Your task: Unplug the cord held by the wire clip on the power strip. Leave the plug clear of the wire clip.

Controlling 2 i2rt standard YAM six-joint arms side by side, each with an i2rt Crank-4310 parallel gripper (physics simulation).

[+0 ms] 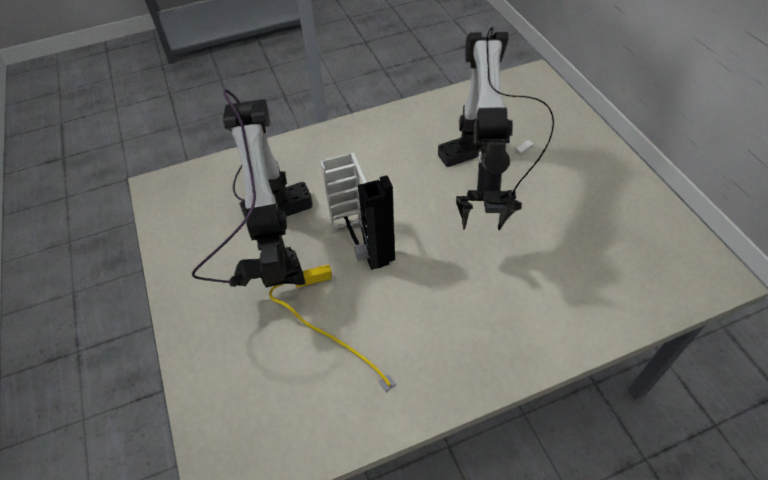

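Pixels of known places: left gripper, fingertip midpoint: (481, 230); right gripper, fingertip midpoint: (301, 280); left arm's base, origin of the base link: (470, 144); right arm's base, origin of the base link: (275, 201).
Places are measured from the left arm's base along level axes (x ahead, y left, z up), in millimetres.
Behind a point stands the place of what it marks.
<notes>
The yellow plug (318, 275) {x 274, y -602, z 15 mm} is at the left of the middle, apart from the tall black power strip (382, 226) {x 293, y -423, z 145 mm} and from the small grey block (360, 251) {x 266, y -479, z 40 mm} at its foot, which looks like the wire clip. Its yellow cord (334, 338) {x 448, y -627, z -12 mm} runs from under the gripper to a small grey plate (387, 383) {x 609, y -555, z -13 mm} on the table. My right gripper (298, 275) {x 260, y -646, z 1 mm} is shut on the plug's near end; the fingers are mostly hidden by the gripper body. My left gripper (482, 226) {x 385, y -192, z 111 mm} hangs over the table at the right, open and empty.
A white slotted rack (343, 182) {x 137, y -464, z 173 mm} stands directly behind and left of the power strip. A thin black rod (351, 230) {x 169, y -468, z 12 mm} slants between rack and grey block. A small white piece (524, 147) {x 71, y 156, z -14 mm} lies beside the left arm's base. The table (481, 362) {x 649, y -327, z -26 mm} ends at the front edge.
</notes>
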